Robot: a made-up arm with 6 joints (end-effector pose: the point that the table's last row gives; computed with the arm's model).
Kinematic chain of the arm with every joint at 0, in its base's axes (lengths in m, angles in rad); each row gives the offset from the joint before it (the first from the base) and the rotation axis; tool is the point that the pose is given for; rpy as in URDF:
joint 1: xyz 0 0 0.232 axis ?
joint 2: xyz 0 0 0 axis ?
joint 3: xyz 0.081 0 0.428 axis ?
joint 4: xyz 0.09 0 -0.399 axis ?
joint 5: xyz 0 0 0 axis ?
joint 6: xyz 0.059 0 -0.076 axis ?
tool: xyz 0 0 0 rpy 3.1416 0 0
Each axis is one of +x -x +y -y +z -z.
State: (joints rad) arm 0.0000 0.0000 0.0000 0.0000 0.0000 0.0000
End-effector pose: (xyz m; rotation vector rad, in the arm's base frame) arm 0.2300 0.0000 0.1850 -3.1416 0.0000 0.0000
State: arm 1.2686 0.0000 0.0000 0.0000 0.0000 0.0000
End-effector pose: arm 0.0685 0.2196 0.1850 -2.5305 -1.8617 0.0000
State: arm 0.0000 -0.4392 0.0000 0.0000 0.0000 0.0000
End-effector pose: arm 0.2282 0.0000 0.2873 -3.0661 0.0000 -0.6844
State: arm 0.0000 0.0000 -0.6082 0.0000 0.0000 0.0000
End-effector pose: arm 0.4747 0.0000 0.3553 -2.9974 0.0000 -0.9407
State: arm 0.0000 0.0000 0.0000 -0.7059 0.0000 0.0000
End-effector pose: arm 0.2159 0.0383 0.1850 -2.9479 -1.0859 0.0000
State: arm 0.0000 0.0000 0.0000 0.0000 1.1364 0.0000
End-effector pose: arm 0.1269 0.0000 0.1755 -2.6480 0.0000 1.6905
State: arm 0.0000 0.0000 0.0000 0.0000 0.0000 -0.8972
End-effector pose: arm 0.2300 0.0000 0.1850 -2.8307 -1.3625 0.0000
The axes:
joint 1: +z
joint 2: +y
joint 3: +y
joint 4: -z
joint 5: +y
joint 6: -z

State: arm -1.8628 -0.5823 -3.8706 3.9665 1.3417 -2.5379
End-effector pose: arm 0.1471 0.6441 0.6288 0.8419 -2.3472 -1.1644
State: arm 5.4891 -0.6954 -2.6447 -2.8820 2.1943 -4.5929
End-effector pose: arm -0.3476 0.3184 0.9711 -2.2295 -1.0658 0.5859
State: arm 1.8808 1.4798 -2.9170 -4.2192 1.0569 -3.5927
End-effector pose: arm -0.3153 0.8769 0.2319 0.8752 -1.1062 -1.6690
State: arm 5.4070 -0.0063 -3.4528 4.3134 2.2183 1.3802
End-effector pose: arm -0.1754 0.0721 1.0009 -1.5022 -2.1340 1.0662
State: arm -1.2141 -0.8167 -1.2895 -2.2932 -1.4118 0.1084
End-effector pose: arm 0.0696 -0.0055 0.7935 1.1376 1.7684 0.4429
